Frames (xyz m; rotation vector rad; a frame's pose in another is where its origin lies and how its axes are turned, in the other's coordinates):
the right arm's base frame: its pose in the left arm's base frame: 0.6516 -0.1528 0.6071 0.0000 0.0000 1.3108
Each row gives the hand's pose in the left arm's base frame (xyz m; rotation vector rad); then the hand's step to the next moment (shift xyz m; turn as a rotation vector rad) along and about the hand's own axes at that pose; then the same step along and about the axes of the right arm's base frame.
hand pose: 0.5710 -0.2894 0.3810 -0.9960 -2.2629 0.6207
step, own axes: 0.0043 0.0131 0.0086 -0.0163 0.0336 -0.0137
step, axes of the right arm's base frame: 0.0091 0.0041 -0.0129 0.0191 -0.0310 -0.0160
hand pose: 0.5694 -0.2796 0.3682 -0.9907 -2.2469 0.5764
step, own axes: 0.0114 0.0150 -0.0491 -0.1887 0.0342 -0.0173
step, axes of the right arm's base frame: 0.0332 -0.0272 0.0304 -0.0835 -0.1565 -0.0748
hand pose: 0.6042 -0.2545 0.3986 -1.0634 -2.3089 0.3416
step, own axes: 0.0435 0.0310 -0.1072 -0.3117 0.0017 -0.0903
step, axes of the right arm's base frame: 0.0662 -0.0443 0.0895 -0.1721 -0.2707 -0.0494
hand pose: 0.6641 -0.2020 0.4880 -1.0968 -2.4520 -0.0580
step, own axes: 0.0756 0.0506 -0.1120 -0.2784 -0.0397 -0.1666
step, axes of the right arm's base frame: 0.0700 -0.0179 0.1249 -0.1980 -0.2571 0.0389
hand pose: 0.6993 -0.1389 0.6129 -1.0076 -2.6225 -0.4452
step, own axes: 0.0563 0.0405 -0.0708 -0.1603 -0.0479 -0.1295
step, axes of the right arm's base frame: 0.0333 0.0097 0.0928 -0.1467 -0.1446 0.0484
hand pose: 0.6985 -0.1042 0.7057 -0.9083 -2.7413 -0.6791
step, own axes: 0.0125 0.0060 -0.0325 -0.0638 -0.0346 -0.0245
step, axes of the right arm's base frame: -0.0059 0.0043 0.0346 -0.0592 -0.0475 -0.0102
